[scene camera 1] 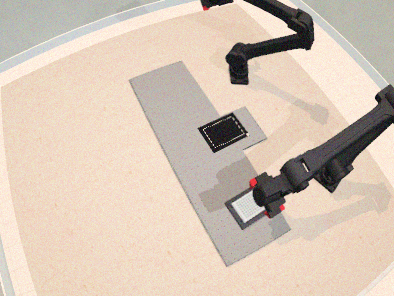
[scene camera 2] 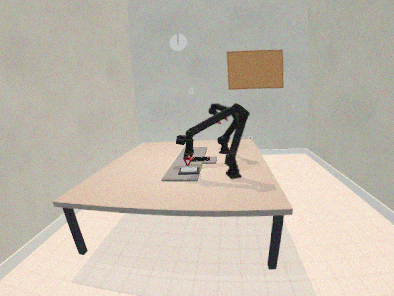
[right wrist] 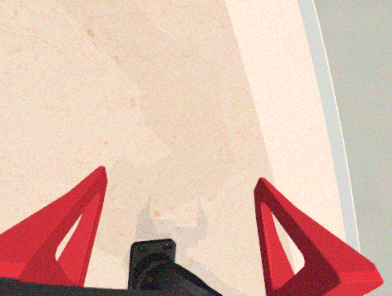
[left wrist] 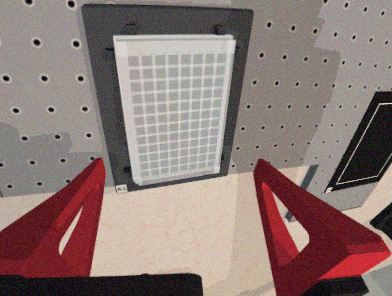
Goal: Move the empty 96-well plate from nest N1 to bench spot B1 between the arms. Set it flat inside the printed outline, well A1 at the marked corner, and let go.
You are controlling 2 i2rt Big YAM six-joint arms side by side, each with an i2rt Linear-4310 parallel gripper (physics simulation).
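Places are measured from the left arm's base along level axes (x ahead, y left, z up), in millimetres.
Pixels of known places: left gripper, fingertip midpoint: [scene camera 2: 188, 162] [left wrist: 182, 165]; right gripper, fingertip midpoint: [scene camera 1: 219, 3] [scene camera 2: 224, 122] [right wrist: 183, 179]; left arm's base, origin of the base link: [scene camera 1: 326, 178] [scene camera 2: 233, 175]; right arm's base, origin of the base link: [scene camera 1: 238, 75] [scene camera 2: 224, 152] [right wrist: 150, 270] [left wrist: 390, 214].
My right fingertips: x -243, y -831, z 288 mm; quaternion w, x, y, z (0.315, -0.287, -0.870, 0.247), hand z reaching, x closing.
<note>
For each thing: its middle in the pictures, then the offset to it from my right fingertips. "spot": a spot on its surface instead. Level surfaces: height alone.
- pale 96-well plate, body centre: [left wrist: 177, 118] [scene camera 1: 252, 203] [scene camera 2: 189, 169] dx +554, dy +651, dz -257 mm
- dark nest N1, body centre: [left wrist: 175, 114] [scene camera 1: 252, 204] [scene camera 2: 189, 170] dx +554, dy +651, dz -265 mm
- nest's A1 label, surface spot: [left wrist: 121, 188] spot: dx +497, dy +724, dz -264 mm
- Bench spot B1, surface spot: [left wrist: 366, 145] [scene camera 1: 226, 137] spot: dx +401, dy +400, dz -274 mm
- small white corner mark, body centre: [left wrist: 328, 189] [scene camera 1: 247, 134] dx +332, dy +453, dz -274 mm
- grey perforated board, its level: dz -274 mm
The pale 96-well plate [scene camera 1: 245, 207] [scene camera 2: 189, 169] [left wrist: 175, 110] lies flat in the dark nest N1 [scene camera 1: 233, 213] [left wrist: 102, 75]. The nest's A1 label [left wrist: 121, 188] is at its lower left corner in the left wrist view. My left gripper [scene camera 1: 267, 196] [scene camera 2: 187, 161] [left wrist: 182, 165] is open and empty, pointing down above the label end of the plate; the fingers do not touch it. Bench spot B1 [scene camera 1: 223, 132] [left wrist: 366, 145] is a black pad with a white outline and a small white corner mark [scene camera 1: 247, 134] [left wrist: 328, 190]. My right gripper [right wrist: 183, 179] is open and empty, far from the plate.
The grey perforated board [scene camera 1: 165, 115] carries the nest and, on its side tab, the black pad. The right arm's base [scene camera 1: 239, 75] stands above the pad in scene camera 1. The left arm's base [scene camera 1: 332, 180] stands to the right of the nest.
</note>
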